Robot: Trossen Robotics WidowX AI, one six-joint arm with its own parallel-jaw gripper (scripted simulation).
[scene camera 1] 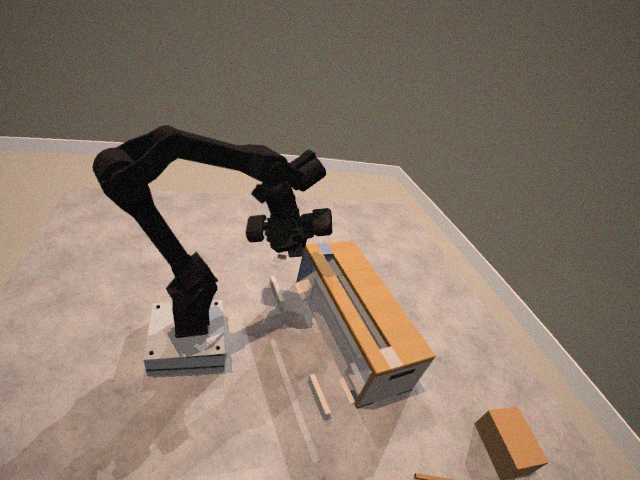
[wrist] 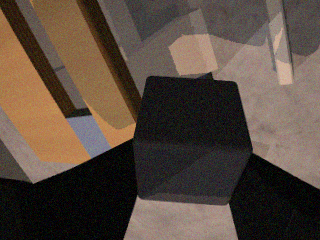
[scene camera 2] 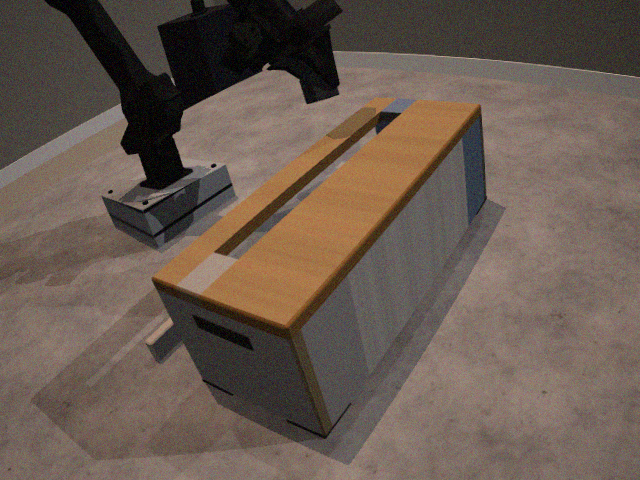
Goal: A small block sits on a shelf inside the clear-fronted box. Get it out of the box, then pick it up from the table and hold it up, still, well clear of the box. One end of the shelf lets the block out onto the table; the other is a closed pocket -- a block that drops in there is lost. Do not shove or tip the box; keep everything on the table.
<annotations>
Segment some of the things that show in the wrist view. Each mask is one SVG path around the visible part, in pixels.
The gripper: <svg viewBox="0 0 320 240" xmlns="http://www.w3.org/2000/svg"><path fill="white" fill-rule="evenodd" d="M252 153L247 165L245 165L243 175L241 175L239 183L237 183L235 192L233 192L231 200L229 200L233 225L235 225L237 236L239 236L237 240L320 240L320 189L313 187L313 185L311 187L311 184L297 179L292 173L284 171L284 169L276 167L276 165L269 163L263 157ZM133 139L125 141L125 143L117 145L117 147L109 149L109 151L101 153L99 156L93 157L87 163L76 165L76 167L69 168L67 171L59 173L59 175L47 177L47 179L41 180L39 183L32 184L31 181L0 179L0 240L124 240L129 219L131 219L137 196L139 196Z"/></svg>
A clear-fronted box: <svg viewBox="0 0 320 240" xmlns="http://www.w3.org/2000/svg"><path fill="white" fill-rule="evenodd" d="M264 0L265 9L267 9L269 35L271 35L273 52L275 52L277 79L279 79L279 84L291 85L295 83L295 77L293 77L291 40L289 40L283 0ZM0 0L0 105L5 115L9 116L9 120L15 124L17 131L24 137L40 161L75 164L87 163L93 157L99 156L101 153L135 137L137 113L139 113L141 95L143 95L143 88L149 76L213 80L212 71L219 69L211 39L209 39L208 28L205 25L203 15L201 15L201 9L192 11L188 0Z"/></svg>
A dark block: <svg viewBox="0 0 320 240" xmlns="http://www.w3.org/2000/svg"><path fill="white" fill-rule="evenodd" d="M149 76L143 88L143 95L141 95L139 113L137 113L135 137L133 137L137 191L139 191L140 199L169 201L169 203L227 205L253 152L243 105L241 105L235 81Z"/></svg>
</annotations>
